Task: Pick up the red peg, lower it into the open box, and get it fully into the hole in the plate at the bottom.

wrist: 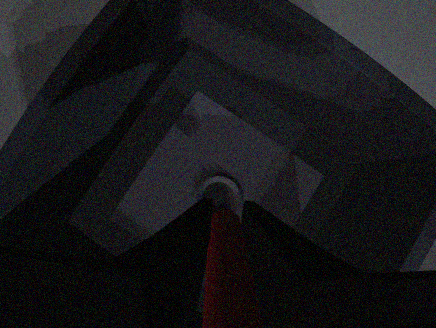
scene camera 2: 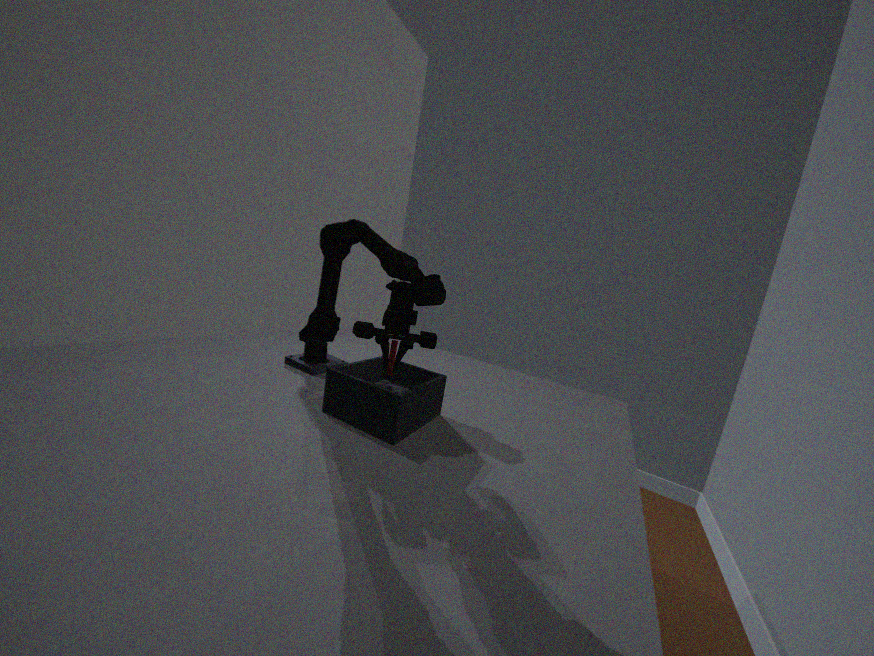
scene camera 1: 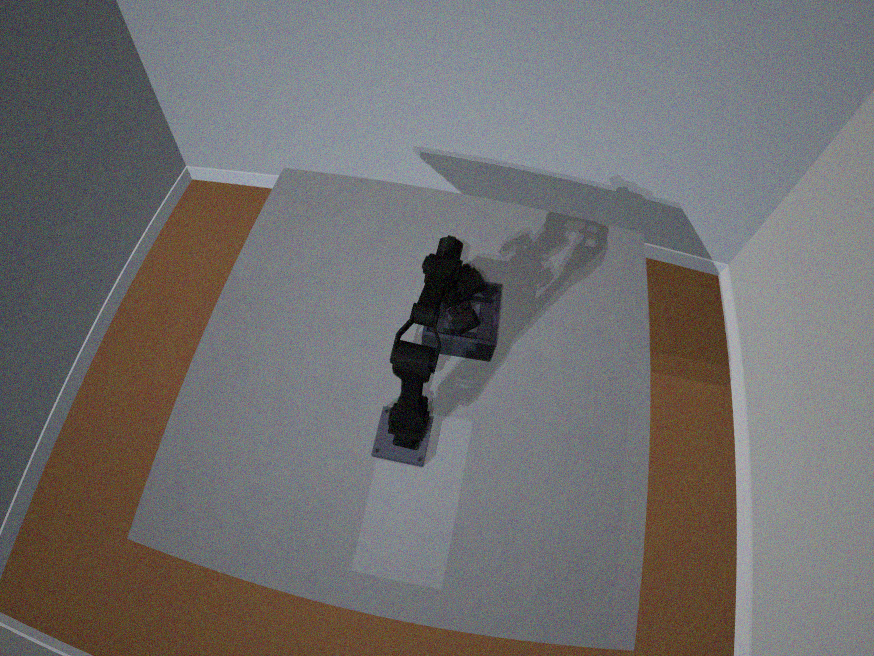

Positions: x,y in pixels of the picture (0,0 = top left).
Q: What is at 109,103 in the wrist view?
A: A dark box.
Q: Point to a plate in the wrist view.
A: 207,144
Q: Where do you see a dark box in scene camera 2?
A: At 350,396
